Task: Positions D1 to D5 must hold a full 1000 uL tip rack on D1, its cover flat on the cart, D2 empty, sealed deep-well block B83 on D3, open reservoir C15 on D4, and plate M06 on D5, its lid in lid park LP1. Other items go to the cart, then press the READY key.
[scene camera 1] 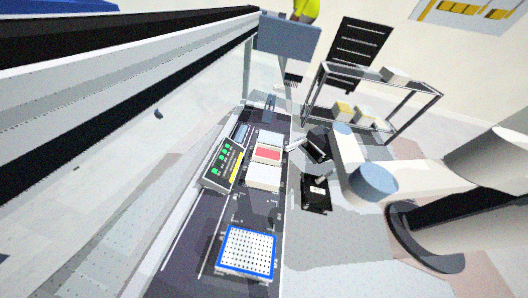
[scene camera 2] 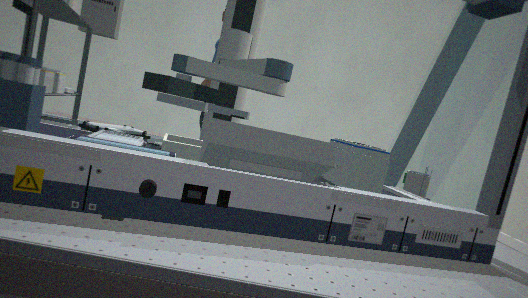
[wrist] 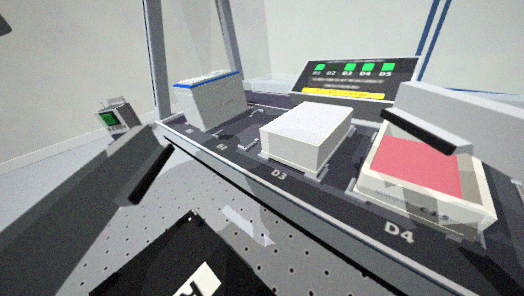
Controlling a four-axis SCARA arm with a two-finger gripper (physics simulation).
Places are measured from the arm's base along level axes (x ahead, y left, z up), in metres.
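Pixels of known places: gripper, fingertip midpoint: (scene camera 1: 300, 164) (scene camera 2: 229, 112) (wrist: 274, 117); arm's base at its link origin: (scene camera 1: 419, 232).
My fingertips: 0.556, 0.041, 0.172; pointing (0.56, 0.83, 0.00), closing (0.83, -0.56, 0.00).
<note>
Ahead of a thing's pixels: the offset from my fingertips to its middle, as dx, dy, dz. "spot": to the spot under its first point.
The blue-rimmed tip rack {+0.068, +0.299, -0.054} (scene camera 1: 247, 252) (wrist: 210, 105) stands on D1. D2 holds no item. A white block {+0.110, +0.055, -0.079} (scene camera 1: 263, 176) (wrist: 307, 125) sits on D3; its code is not readable. The open reservoir {+0.135, -0.067, -0.087} (scene camera 1: 268, 154) (wrist: 417, 165), marked C15 with a red inside, is on D4. A pale plate {+0.157, -0.189, -0.096} (scene camera 1: 271, 136) is on D5. A bluish flat piece {spot: +0.293, -0.126, -0.080} (scene camera 1: 241, 133) lies beside D5 near the panel. The READY key {-0.173, +0.544, -0.079} (wrist: 109, 118) stands behind the left finger in the wrist view. My gripper (wrist: 274, 117) is open and empty, beside the deck near D3 and D4. I cannot make out the rack's cover.
A black holder {-0.111, -0.002, -0.131} (scene camera 1: 316, 199) (wrist: 177, 260) with a white label lies below the gripper on the perforated surface, and another black holder (scene camera 1: 320, 140) lies beyond it. The status panel {spot: +0.250, +0.106, -0.032} (scene camera 1: 223, 165) (wrist: 357, 77) shows green for D1, D3, D4, D5. A low wall edges the deck.
</note>
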